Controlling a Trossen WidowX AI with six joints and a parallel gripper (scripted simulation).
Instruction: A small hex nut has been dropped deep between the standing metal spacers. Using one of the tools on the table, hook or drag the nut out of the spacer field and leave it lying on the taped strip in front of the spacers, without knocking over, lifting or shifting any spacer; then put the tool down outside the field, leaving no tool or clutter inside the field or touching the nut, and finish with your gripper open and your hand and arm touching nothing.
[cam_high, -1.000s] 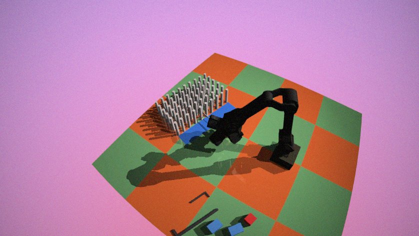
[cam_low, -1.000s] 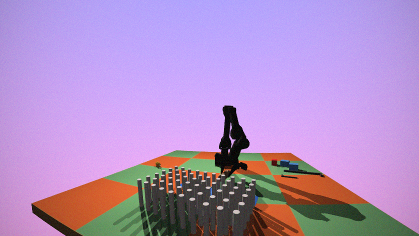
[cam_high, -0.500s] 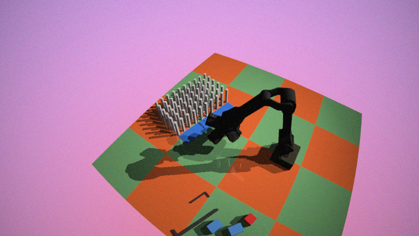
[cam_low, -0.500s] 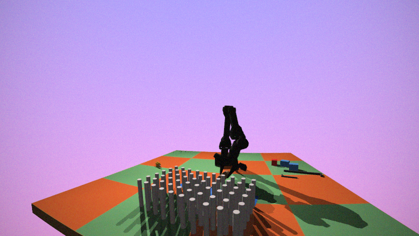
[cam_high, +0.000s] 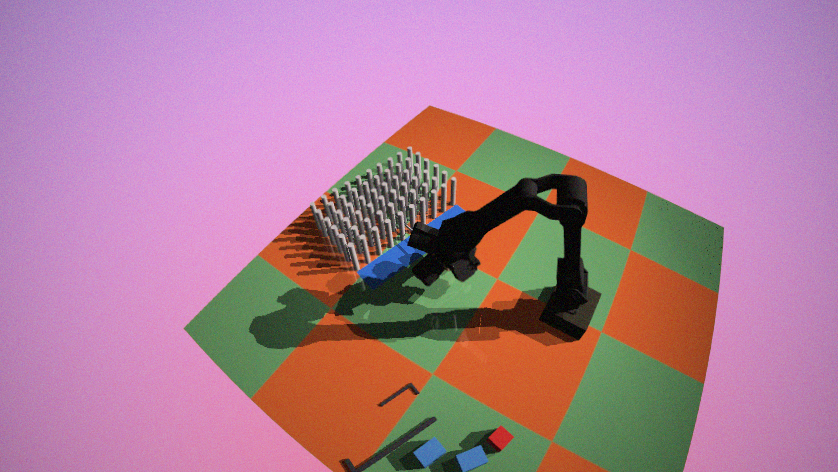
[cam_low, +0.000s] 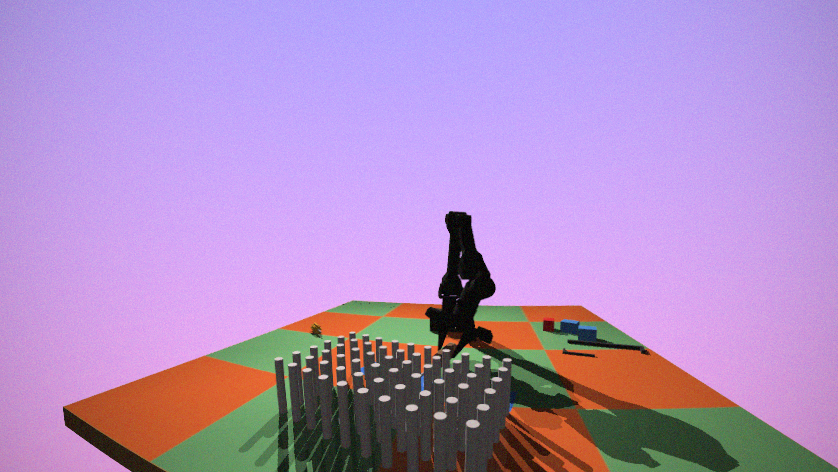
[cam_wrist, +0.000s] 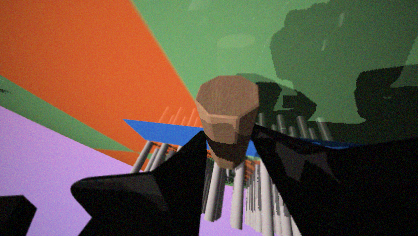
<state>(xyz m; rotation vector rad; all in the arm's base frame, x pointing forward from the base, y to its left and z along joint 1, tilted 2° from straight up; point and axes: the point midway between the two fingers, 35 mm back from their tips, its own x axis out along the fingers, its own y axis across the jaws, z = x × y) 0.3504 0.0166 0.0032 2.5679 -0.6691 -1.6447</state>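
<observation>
Right now my gripper tip is 9 cm short of the blue taped strip, 3 cm to the left of it and 4 cm above it. Also, from my gripper tip: hex nut: 24 cm ahead, 8 cm to the right, 3 cm below; then wooden-handled hook tool: 10 cm ahead, 4 cm to the right; then short dark L-shaped bar: 10 cm behind, 37 cm to the left, 3 cm below.
</observation>
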